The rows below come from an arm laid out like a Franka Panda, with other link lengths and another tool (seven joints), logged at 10 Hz.
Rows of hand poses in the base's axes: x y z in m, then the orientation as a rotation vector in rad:
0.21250 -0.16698 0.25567 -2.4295 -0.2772 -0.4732
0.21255 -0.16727 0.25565 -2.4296 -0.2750 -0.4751
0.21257 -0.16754 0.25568 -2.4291 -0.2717 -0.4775
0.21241 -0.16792 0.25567 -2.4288 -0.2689 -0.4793
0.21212 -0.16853 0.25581 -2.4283 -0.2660 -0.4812
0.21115 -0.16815 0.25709 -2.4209 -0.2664 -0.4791
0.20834 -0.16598 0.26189 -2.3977 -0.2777 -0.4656
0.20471 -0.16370 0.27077 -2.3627 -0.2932 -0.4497
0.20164 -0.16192 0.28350 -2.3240 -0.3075 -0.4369
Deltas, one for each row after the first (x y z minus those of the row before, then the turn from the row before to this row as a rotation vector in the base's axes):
0.00005 -0.00029 -0.00002 0.0003 -0.0008 -0.0020
0.00002 -0.00027 0.00003 0.0011 -0.0009 -0.0028
-0.00016 -0.00038 -0.00001 0.0008 -0.0006 -0.0023
-0.00029 -0.00061 0.00014 0.0010 -0.0007 -0.0024
-0.00097 0.00038 0.00128 0.0072 0.0010 0.0025
-0.00281 0.00217 0.00480 0.0207 0.0054 0.0166
-0.00363 0.00228 0.00888 0.0311 0.0054 0.0230
-0.00307 0.00178 0.01273 0.0347 0.0033 0.0223

